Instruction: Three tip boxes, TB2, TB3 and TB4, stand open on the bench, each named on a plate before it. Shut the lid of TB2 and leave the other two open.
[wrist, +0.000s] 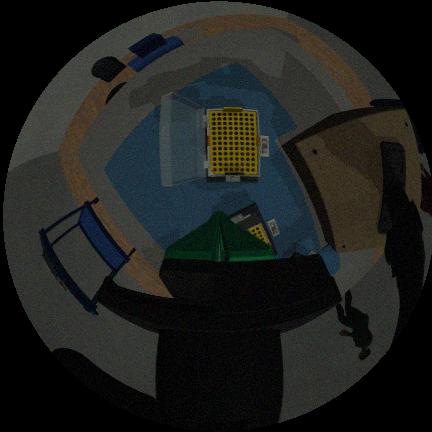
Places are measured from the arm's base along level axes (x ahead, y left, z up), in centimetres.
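Pixels of known places: gripper, fingertip midpoint: (218, 216); arm's base, link origin: (393, 192).
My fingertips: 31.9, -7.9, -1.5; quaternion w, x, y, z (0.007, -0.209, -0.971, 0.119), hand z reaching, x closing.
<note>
Ahead of a thing's pixels: the offset from my fingertips to its top centre, as dx, dy, dz. "*": to the spot under its first point. Level surfaces: height alone.
Tip box TB3 {-5.2, -6.9, -10.3} (233, 142), full of yellow tip wells, stands at the upper middle of the wrist view. Its clear lid {* +2.1, -9.3, -6.8} (177, 142) is open to the left, and its name plate {* -11.3, -4.1, -17.6} (264, 146) is on its right. TB2 {* -4.5, +8.5, -16.9} (256, 212) is lower down and mostly hidden behind my gripper; a dark corner, some yellow wells and its name plate (273, 227) show. Its lid is hidden. TB4 cannot be made out clearly behind my gripper's body. My gripper (218, 216) is shut and empty, its green fingertips together, in front of TB2's left part.
The boxes stand on a blue mat {dz -17.8} (175, 210). A brown board or box (355, 195) lies to the right. A blue frame (102, 235) is at the lower left. A wooden rim (72, 135) runs around the bench. A small figure (359, 325) shows at the lower right.
</note>
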